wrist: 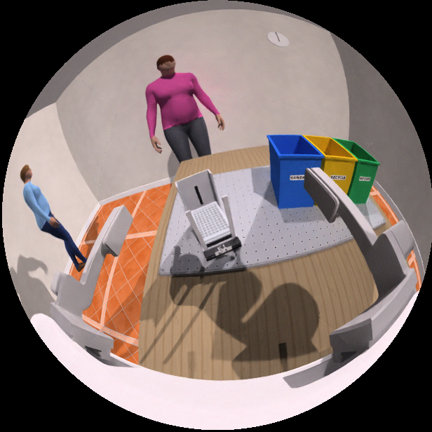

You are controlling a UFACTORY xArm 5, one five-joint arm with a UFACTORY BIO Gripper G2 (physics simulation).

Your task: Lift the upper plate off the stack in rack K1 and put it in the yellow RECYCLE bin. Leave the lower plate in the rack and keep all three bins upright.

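Note:
The rack point(224, 248) with a dark label block at its front stands on the perforated board, left of the bins, with upright posts and a tall back panel. A white plate with a grid of wells point(210, 221) lies in it on top; a lower plate cannot be told apart beneath it. The yellow RECYCLE bin point(338, 172) stands upright between the blue bin point(295, 172) and the green bin point(364, 175), which are also upright. My gripper point(217, 215) is open and empty, its fingers wide apart, above and in front of the rack; its right finger overlaps the view of the bins.
The grey perforated board point(280, 240) lies on the wooden table point(200, 350), whose left edge borders the orange floor. A person in a pink top point(177, 102) stands behind the table. A person in a light blue top point(39, 202) stands at the left. Arm shadows fall across the table.

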